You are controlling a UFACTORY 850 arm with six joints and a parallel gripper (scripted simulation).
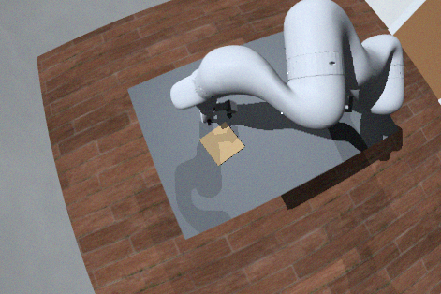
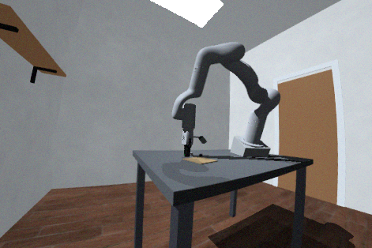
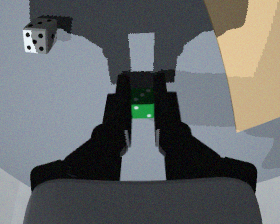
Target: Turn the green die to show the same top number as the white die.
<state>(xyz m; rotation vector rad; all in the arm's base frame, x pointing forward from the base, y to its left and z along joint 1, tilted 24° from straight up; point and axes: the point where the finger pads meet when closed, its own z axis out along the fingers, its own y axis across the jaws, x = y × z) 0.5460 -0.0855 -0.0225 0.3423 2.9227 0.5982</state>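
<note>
Now: hand 1 cm short of the green die and 1 cm above it. Round my hand: black die (9 cm behind, 2 cm to the left, 1 cm below); white die (6 cm behind, 5 cm to the right, 1 cm below); mat (13 cm to the left, 2 cm below, 1 cm behind).
</note>
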